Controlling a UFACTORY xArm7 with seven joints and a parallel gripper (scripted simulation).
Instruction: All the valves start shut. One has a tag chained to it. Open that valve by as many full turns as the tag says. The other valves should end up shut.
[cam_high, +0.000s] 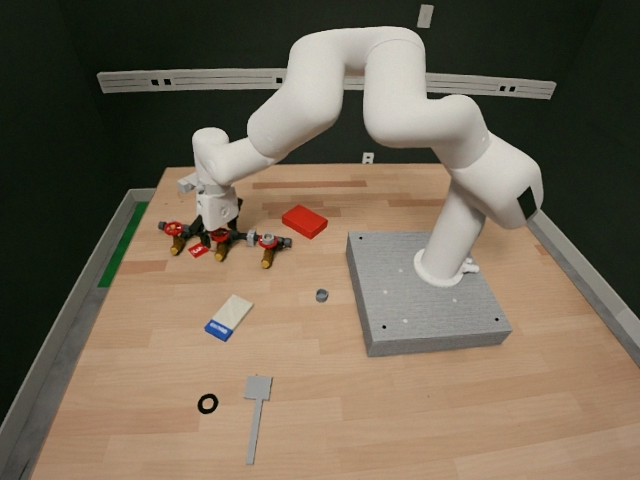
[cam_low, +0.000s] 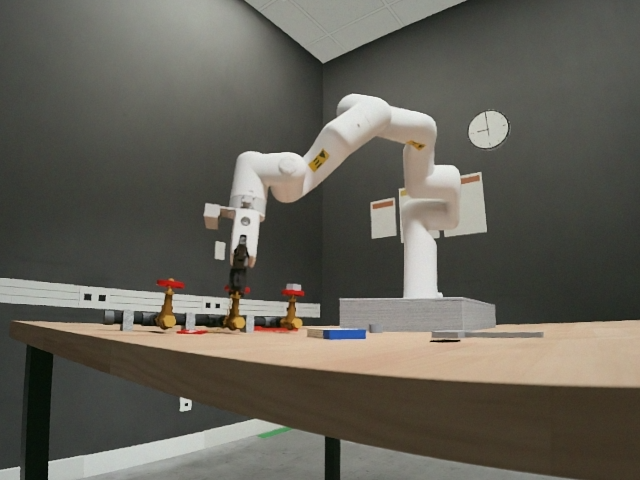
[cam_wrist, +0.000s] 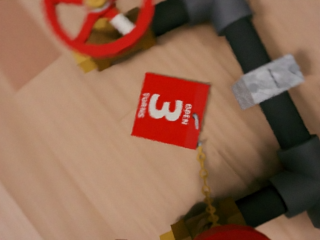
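The red tag is 8 cm below my hand, 8 cm ahead of it and 2 cm to the right of it. Round my hand: blue box 20 cm to the left, 8 cm below, 8 cm behind; then red block 21 cm behind, 17 cm to the right, 7 cm below; then grey cap 13 cm behind, 1 cm to the left, 1 cm above.
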